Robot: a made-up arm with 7 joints. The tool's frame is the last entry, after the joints. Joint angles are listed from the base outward. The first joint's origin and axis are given. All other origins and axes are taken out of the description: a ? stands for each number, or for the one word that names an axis. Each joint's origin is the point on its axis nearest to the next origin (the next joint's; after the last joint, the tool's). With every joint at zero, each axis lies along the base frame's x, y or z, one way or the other. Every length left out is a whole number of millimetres.
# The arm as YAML. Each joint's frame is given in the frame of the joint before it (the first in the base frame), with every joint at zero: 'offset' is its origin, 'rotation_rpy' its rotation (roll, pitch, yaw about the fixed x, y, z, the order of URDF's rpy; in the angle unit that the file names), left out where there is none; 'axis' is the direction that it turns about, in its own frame. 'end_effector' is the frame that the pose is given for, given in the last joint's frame.
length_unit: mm
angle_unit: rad
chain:
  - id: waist
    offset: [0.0, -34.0, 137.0]
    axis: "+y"
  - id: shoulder
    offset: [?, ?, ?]
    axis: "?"
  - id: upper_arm
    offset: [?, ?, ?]
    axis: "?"
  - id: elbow
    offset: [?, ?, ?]
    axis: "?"
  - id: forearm
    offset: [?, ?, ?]
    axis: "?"
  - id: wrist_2
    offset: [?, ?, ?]
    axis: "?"
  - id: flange
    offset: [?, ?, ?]
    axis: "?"
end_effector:
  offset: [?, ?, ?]
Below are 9 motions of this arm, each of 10 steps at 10 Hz.
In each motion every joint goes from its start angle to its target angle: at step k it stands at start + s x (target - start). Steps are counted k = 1, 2, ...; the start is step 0. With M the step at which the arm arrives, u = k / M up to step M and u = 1 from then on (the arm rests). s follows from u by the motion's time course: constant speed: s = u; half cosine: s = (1 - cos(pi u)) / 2; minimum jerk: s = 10 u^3 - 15 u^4 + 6 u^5.
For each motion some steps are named. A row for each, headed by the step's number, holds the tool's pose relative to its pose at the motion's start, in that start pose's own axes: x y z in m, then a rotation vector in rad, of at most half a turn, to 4 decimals.
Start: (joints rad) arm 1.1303 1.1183 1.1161 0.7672 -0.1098 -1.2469 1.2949
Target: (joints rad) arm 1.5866 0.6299 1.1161 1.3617 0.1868 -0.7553 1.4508
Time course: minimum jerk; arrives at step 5
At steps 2, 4, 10:
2: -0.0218 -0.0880 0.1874 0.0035 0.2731 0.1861
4: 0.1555 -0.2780 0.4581 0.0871 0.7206 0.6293
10: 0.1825 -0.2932 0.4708 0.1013 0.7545 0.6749

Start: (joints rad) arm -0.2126 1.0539 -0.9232 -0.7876 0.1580 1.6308 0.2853
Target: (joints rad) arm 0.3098 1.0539 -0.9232 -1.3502 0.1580 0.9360 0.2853
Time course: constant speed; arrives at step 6
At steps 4, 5, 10:
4: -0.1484 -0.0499 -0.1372 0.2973 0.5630 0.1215
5: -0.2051 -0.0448 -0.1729 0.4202 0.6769 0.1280
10: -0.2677 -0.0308 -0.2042 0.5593 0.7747 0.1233

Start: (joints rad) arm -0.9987 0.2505 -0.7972 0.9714 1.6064 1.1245 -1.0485
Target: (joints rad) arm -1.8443 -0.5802 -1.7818 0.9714 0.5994 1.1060 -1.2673
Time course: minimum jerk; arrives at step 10
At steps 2, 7, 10:
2: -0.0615 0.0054 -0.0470 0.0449 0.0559 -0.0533
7: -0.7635 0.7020 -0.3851 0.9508 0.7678 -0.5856
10: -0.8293 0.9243 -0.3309 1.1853 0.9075 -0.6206

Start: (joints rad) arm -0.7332 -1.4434 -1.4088 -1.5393 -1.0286 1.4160 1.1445
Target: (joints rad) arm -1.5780 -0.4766 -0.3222 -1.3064 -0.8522 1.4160 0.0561
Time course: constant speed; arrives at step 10
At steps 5, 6, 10:
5: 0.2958 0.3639 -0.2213 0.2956 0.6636 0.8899
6: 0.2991 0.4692 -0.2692 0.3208 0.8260 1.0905
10: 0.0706 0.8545 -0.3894 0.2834 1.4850 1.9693

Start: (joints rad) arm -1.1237 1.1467 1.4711 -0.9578 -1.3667 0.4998 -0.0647
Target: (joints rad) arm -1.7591 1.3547 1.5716 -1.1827 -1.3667 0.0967 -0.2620
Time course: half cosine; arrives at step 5
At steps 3, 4, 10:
3: 0.1643 0.0353 -0.0194 0.0609 0.7013 0.3955
4: 0.2196 0.0616 -0.0624 0.1068 0.9643 0.5407
10: 0.2374 0.0732 -0.0834 0.1282 1.0636 0.5950

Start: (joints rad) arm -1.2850 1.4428 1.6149 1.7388 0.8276 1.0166 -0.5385
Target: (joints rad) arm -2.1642 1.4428 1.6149 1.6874 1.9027 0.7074 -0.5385
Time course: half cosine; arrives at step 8
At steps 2, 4, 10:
2: 0.1001 0.0425 0.0360 0.0191 0.0201 0.2294
4: 0.3361 0.2394 0.1369 0.0799 -0.0456 0.7782
10: 0.5240 0.6402 0.4370 0.1613 -0.4234 1.4633

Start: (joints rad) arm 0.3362 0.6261 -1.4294 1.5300 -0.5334 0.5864 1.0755
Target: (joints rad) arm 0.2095 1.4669 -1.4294 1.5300 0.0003 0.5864 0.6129
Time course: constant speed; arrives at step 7
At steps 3, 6, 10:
3: -0.0494 0.1942 -0.2734 0.3436 0.0109 -0.1459
6: 0.0280 0.4303 -0.5298 0.6742 -0.0729 -0.1824
10: 0.0846 0.5104 -0.6035 0.7731 -0.1213 -0.1713

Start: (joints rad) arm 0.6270 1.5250 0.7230 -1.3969 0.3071 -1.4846 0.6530
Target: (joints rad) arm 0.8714 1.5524 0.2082 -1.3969 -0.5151 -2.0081 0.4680
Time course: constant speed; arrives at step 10
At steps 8, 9, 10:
8: 0.1334 -0.0417 -0.0569 -0.4570 0.2317 -0.5166
9: 0.1373 -0.0560 -0.0526 -0.5130 0.2526 -0.5832
10: 0.1380 -0.0698 -0.0447 -0.5686 0.2711 -0.6502

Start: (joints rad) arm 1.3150 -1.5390 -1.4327 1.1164 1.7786 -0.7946 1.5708
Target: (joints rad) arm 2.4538 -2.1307 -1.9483 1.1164 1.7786 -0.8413 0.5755
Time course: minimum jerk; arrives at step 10
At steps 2, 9, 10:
2: -0.0088 0.0487 0.0005 0.0213 0.0640 -0.0780
9: 0.2728 0.6659 -0.0630 0.4989 0.8399 -1.1638
10: 0.2770 0.6685 -0.0650 0.5037 0.8446 -1.1722

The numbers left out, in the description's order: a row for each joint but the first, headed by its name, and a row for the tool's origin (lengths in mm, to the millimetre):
shoulder: xyz 54.0 0.0 -87.0, axis +x
upper_arm: xyz 0.0 -448.0 110.0, axis -y
elbow: xyz 82.0 0.0 -298.0, axis -x
forearm: xyz 0.0 52.0 -108.0, axis +z
wrist_2: xyz -398.0 88.0 0.0, axis -z
flange: xyz 93.0 -378.0 0.0, axis -y
tool: xyz -75.0 0.0 -26.0

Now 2 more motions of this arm.
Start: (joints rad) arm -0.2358 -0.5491 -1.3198 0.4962 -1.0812 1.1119 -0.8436
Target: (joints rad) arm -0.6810 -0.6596 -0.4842 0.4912 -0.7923 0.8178 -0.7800
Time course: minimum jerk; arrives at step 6
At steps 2, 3, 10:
2: -0.0254 0.0903 -0.1009 0.1265 0.1300 0.0911
3: -0.0722 0.2450 -0.2107 0.3291 0.2660 0.2206
10: -0.1583 0.5675 -0.2844 0.7416 0.3672 0.4161

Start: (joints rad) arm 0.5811 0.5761 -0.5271 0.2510 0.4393 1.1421 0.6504
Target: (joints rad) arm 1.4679 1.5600 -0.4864 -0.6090 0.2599 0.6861 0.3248
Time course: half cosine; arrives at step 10
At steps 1, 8, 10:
1: -0.0210 0.0086 -0.0083 0.0285 0.0512 -0.0059
8: -0.7159 0.5750 0.4937 1.1383 1.5851 -0.7631
10: -0.7157 0.6592 0.6032 1.2798 1.6717 -0.9174

